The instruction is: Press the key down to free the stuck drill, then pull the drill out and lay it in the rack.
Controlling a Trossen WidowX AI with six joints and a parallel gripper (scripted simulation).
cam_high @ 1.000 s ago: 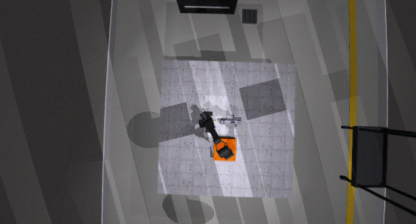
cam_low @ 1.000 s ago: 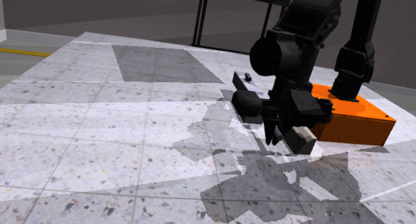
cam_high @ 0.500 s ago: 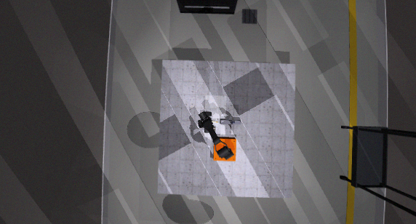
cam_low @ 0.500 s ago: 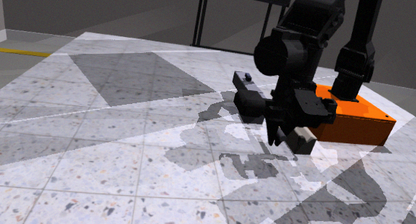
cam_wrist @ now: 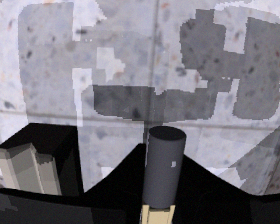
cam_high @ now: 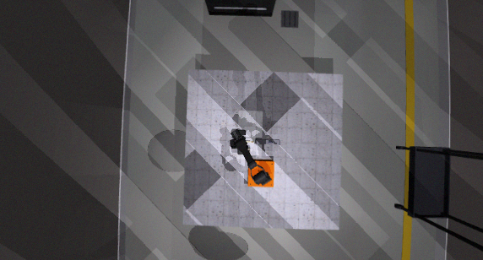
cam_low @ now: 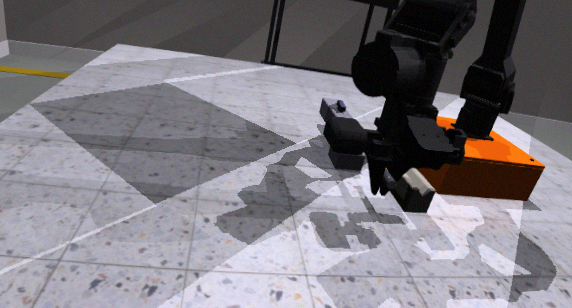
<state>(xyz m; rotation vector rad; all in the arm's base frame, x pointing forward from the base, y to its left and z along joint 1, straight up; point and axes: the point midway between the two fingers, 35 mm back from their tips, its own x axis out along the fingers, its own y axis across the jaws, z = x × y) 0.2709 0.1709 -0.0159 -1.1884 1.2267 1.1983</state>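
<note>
The drill is 4 cm to the right of my gripper tip and 3 cm above it. Round my gripper tip: key: 23 cm to the right, 2 cm above; block housing: 20 cm to the right, 1 cm above; rack: 7 cm behind, 3 cm to the right, 1 cm below.
</note>
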